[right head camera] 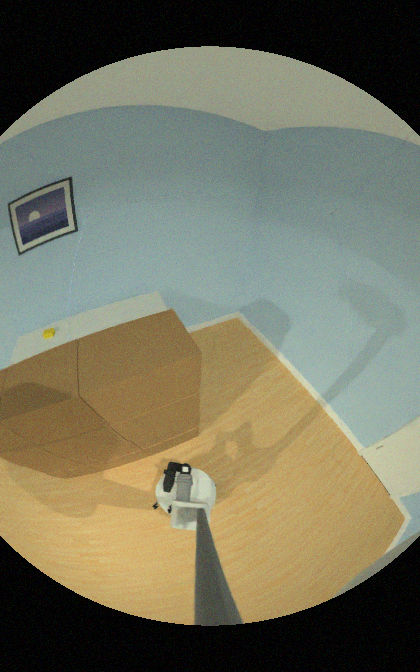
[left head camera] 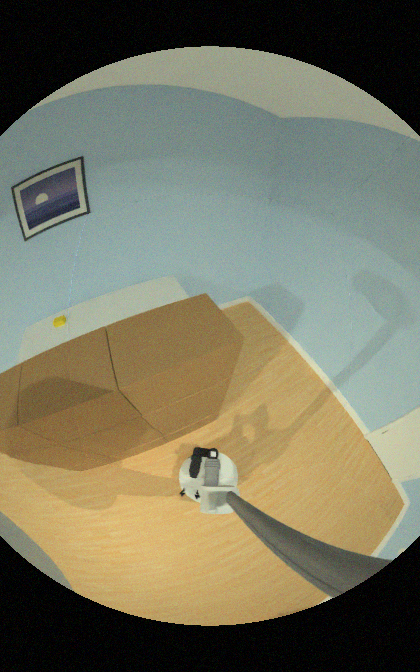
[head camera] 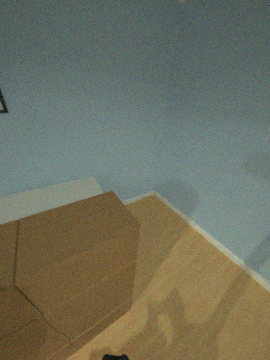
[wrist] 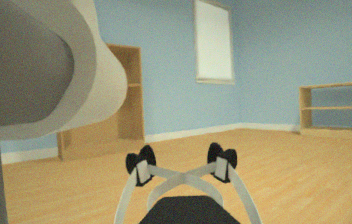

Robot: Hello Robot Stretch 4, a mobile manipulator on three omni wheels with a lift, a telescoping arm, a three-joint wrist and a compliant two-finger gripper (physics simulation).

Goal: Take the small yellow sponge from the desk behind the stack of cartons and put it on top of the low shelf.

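Places are measured from the robot's base along level axes (x ahead, y left, z up), in metres.
Pixels of known places: gripper, fingertip midpoint: (wrist: 181,156).
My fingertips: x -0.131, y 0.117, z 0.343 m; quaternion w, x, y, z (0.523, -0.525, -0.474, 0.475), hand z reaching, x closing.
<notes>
Behind a point stands the place of what it marks.
The small yellow sponge (left head camera: 59,321) (right head camera: 48,333) lies on the pale desk (head camera: 55,196) {y 0.692, x 1.114, z 0.692 m} (left head camera: 135,300) (right head camera: 120,314), near its left end. The stack of brown cartons (head camera: 75,250) {y 0.185, x 0.381, z 1.052 m} (left head camera: 165,360) (right head camera: 140,370) stands in front of the desk and hides its front and lower parts. My gripper (wrist: 181,156) {y 0.117, x -0.131, z 0.343 m} (left head camera: 190,494) (right head camera: 162,507) is open and empty, close to my base, on the near side of the cartons and well away from the sponge. The low shelf (wrist: 306,107) {y 1.909, x -2.275, z 0.321 m} stands at the right of the wrist view, far across the floor; part of it shows.
A taller wooden bookcase (wrist: 140,100) {y -0.062, x -2.161, z 0.480 m} stands at the left in the wrist view, partly hidden by my wrist, with a window (wrist: 214,42) {y 1.062, x -3.227, z 1.386 m} to its right. Floor runs between the cartons' right end and the right wall. A pale door (left head camera: 400,445) (right head camera: 395,457) is at the right.
</notes>
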